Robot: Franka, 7 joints.
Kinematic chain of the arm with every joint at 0, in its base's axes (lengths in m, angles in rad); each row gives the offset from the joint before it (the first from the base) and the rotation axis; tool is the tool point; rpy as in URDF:
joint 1: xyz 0 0 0.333 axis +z
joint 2: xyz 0 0 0 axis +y
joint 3: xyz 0 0 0.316 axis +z
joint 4: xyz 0.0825 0 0 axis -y
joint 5: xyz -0.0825 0 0.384 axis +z
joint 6: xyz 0 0 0 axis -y
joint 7: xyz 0.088 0 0 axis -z
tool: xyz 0 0 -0.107 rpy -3.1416 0 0
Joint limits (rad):
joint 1: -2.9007..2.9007
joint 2: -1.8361..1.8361
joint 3: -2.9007..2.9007
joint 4: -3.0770..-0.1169
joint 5: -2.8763..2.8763
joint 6: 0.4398..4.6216
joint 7: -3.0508..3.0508
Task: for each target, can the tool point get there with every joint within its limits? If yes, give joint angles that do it. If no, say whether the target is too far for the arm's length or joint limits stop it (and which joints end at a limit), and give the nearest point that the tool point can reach.
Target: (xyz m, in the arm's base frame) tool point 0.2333 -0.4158 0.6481
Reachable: yes | joints -2.2924 -0.8188 0.9037 -2.1307 -2.2735 2.5737 0.1631
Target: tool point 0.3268 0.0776 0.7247
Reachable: yes | joints -1.1500 1.3354 2.1853 -2.3588 -0.9117 3.9305 -0.3234
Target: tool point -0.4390 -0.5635 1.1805
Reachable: no: too far | nearest point -0.3398 -0.4362 0.9890 | short by 0.250 m
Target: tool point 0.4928 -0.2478 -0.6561
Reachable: no: too far | nearest point 0.3996 -0.2010 -0.3348 | short by 0.338 m
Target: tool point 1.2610 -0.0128 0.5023
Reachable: no: too far | nearest point 0.8502 -0.0086 0.4471 | short by 0.414 m
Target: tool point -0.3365 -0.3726 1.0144
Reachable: yes | joints 1.0373 -0.4407 2.2643 -0.3482 -1.4985 2.8592 -0.1399
